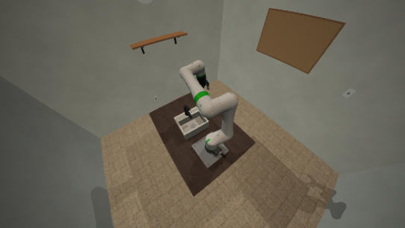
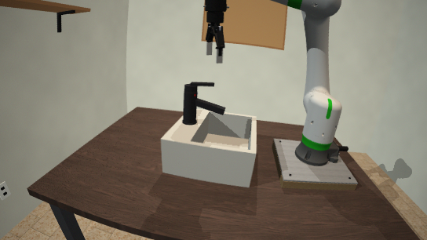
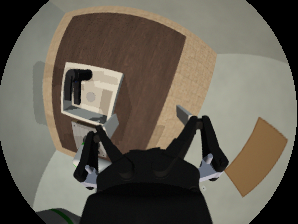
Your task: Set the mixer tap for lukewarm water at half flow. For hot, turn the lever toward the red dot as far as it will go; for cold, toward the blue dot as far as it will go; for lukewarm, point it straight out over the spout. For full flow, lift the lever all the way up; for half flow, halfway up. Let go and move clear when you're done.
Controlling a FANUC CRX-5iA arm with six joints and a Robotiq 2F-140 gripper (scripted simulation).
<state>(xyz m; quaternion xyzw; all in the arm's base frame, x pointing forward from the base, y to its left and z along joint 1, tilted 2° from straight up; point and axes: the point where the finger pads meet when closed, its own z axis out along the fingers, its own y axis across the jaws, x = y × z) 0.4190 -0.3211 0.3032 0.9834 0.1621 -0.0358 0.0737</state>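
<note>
Right now the lever is 3 cm ahead of my hand, 25 cm to the left of it and 8 cm below it. Also, from my hand: black mixer tap (5 cm ahead, 25 cm to the left, 13 cm below); white sink basin (4 cm behind, 27 cm to the left, 32 cm below).
</note>
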